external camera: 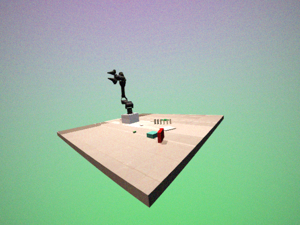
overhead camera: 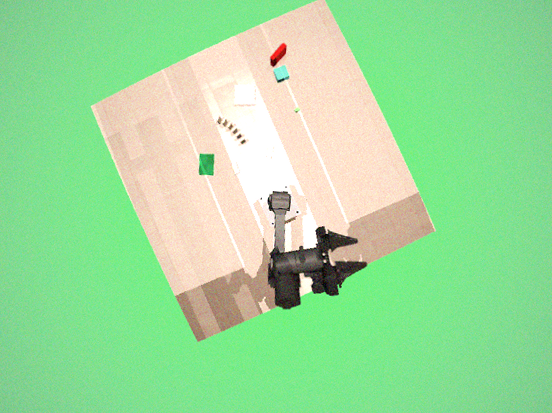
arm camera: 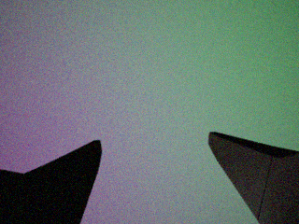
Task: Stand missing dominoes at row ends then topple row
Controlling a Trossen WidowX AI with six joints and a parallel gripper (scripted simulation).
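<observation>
Right now my gripper tip is 58 cm short of the tiny green piece, 56 cm above it and 3 cm to the left of it. From my gripper tip the other things lie so: flat green patch: 57 cm below, 45 cm to the left, 43 cm ahead; then teal block: 77 cm ahead, 55 cm below; then red block: 85 cm ahead, 54 cm below, 1 cm to the right.
</observation>
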